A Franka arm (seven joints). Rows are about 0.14 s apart.
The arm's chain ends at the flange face. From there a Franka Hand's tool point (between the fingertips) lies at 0.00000 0.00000 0.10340 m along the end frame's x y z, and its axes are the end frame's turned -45 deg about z.
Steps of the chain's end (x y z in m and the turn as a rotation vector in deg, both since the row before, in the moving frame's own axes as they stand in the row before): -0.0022 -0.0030 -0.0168 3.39 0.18 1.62; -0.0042 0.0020 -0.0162 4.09 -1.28 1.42; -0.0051 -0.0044 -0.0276 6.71 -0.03 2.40; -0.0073 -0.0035 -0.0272 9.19 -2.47 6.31; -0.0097 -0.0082 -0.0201 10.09 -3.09 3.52
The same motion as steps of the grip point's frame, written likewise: 0.0052 -0.0077 -0.0170 2.27 2.52 1.62; -0.0007 -0.0084 -0.0165 3.80 1.99 1.42; 0.0082 -0.0151 -0.0283 4.77 4.72 2.40; 0.0066 -0.0219 -0.0286 8.24 4.75 6.31; 0.0083 -0.0291 -0.0218 9.32 4.95 3.52
